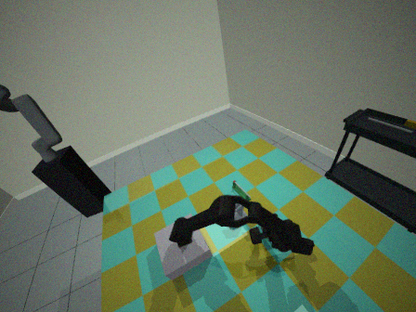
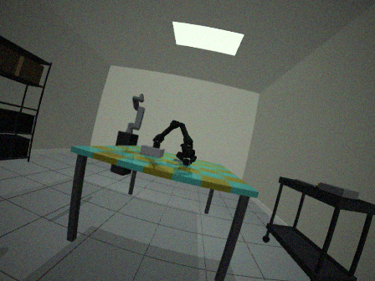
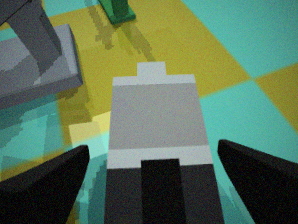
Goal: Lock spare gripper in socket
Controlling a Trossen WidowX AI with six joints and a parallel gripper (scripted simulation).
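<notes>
Right now the socket is 120 mm to the left of my gripper tip, 100 mm behind it and 30 mm above it. Also, from my gripper tip: spare gripper 10 mm above; green stand 240 mm to the left.
</notes>
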